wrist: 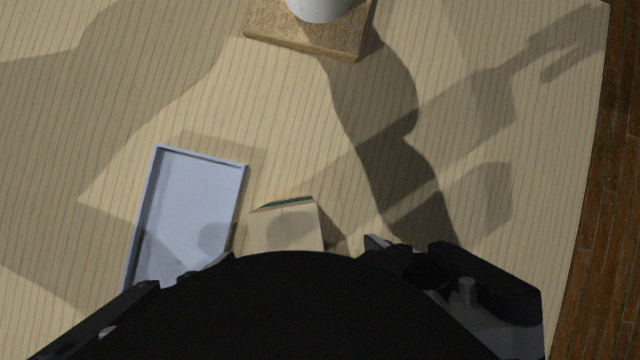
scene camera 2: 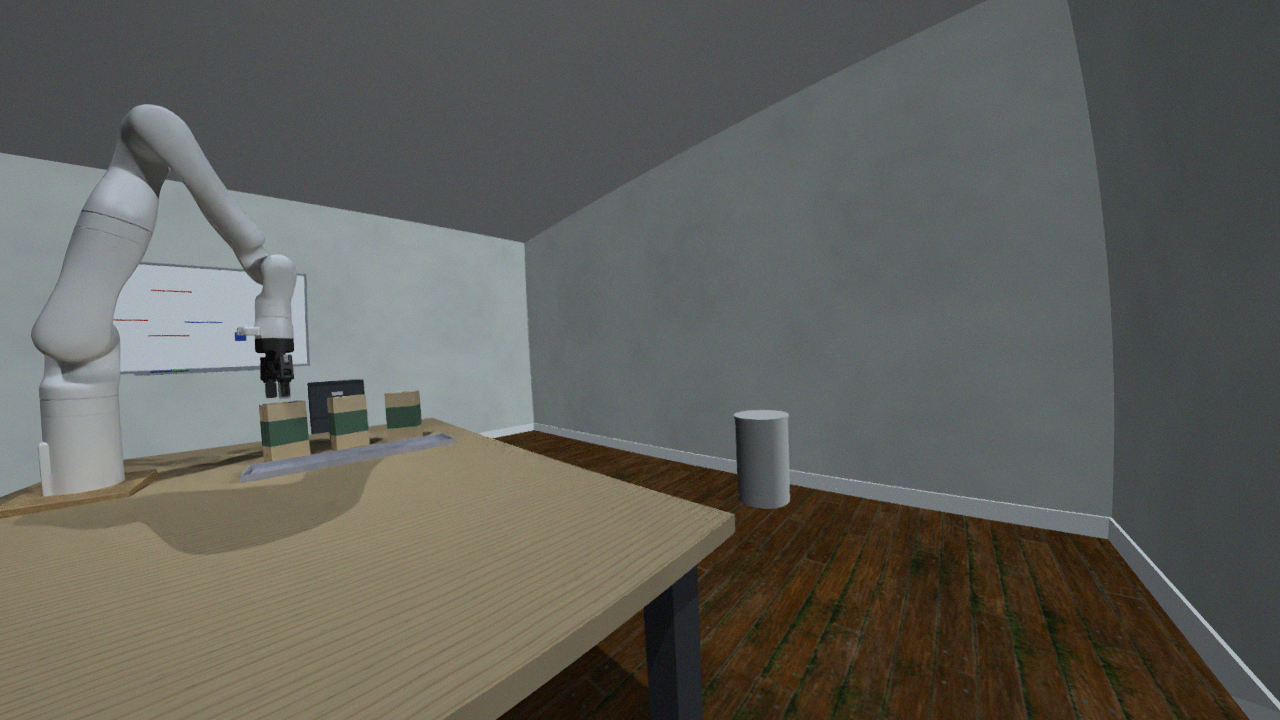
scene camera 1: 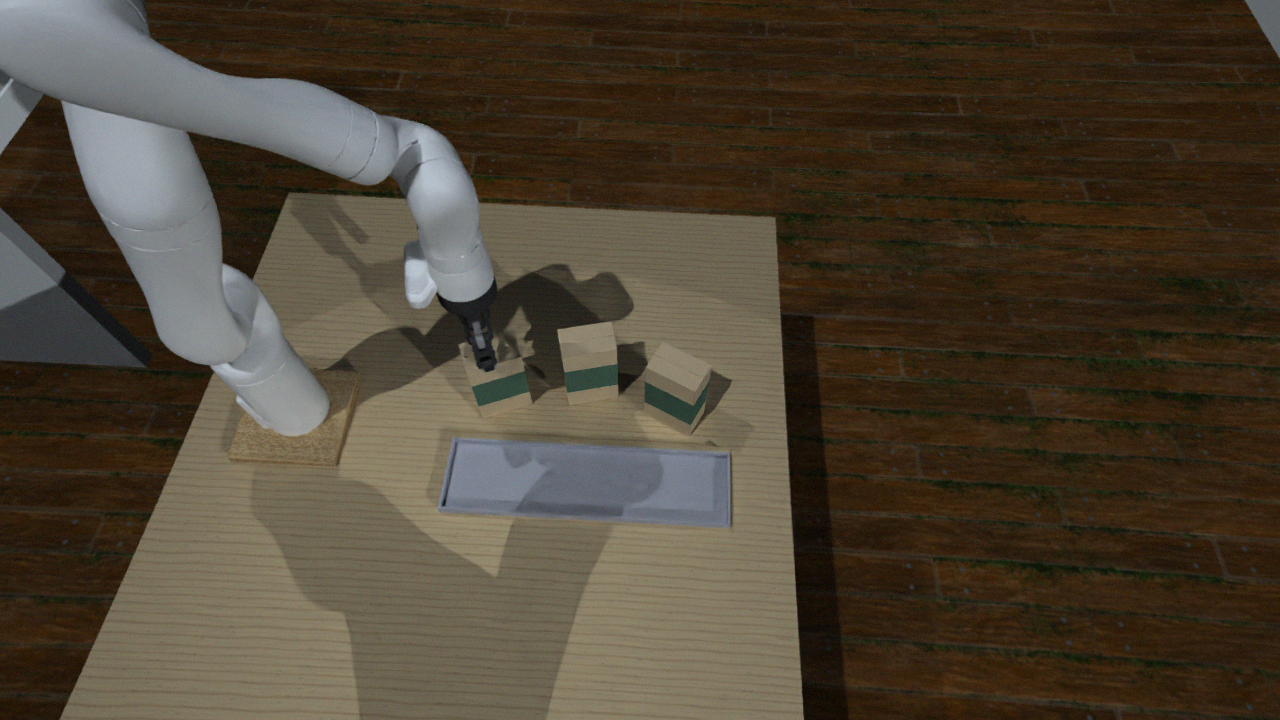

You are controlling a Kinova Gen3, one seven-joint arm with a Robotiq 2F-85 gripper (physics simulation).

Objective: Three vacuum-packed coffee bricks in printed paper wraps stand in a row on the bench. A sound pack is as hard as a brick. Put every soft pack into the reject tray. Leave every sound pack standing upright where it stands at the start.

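Places are measured from the arm's base along level axes (x right, y up, z back), in millimetres.
Pixels of known places: gripper, fingertip midpoint: (scene camera 2: 278,398) (scene camera 1: 483,342); arm's base, origin of the base link: (scene camera 2: 88,485) (scene camera 1: 297,408).
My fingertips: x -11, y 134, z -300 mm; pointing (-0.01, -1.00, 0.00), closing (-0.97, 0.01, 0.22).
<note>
For each thing: its top centre in the pictures, then the offset to it from my fingertips. Level surfaces: height alone.
- left pack, middle of its top: (wrist: 290,263) (scene camera 1: 489,350) (scene camera 2: 282,402) dx +7, dy -12, dz -8 mm
- right pack, middle of its top: (scene camera 1: 678,366) (scene camera 2: 402,392) dx +52, dy -12, dz -273 mm
- shallow grey-blue reject tray, middle of its top: (scene camera 1: 587,479) (wrist: 160,319) (scene camera 2: 359,450) dx +160, dy -138, dz -134 mm
- bench, its level: dy -152 mm
Three upright tan packs with green bands stand in a row: the left pack (scene camera 1: 500,388) (scene camera 2: 284,430) (wrist: 285,225), the middle pack (scene camera 1: 590,377) (scene camera 2: 348,421) and the right pack (scene camera 1: 677,394) (scene camera 2: 402,414), which is turned corner-on in scene camera 1. Their softness cannot be seen. My gripper (scene camera 1: 486,365) (scene camera 2: 278,394) (wrist: 301,258) is open and empty, pointing down just above the left pack. The black gripper body hides part of that pack in the wrist view. The shallow grey-blue reject tray (scene camera 1: 465,488) (scene camera 2: 349,458) (wrist: 200,195) holds no pack.
The tray lies alongside the row, in front of it in scene camera 1. The arm's base stands on a wooden plate (scene camera 1: 344,420) (scene camera 2: 134,484) (wrist: 345,42) at the left of the bench (scene camera 1: 662,617) (scene camera 2: 447,573). The bench's right edge runs beyond the right pack.
</note>
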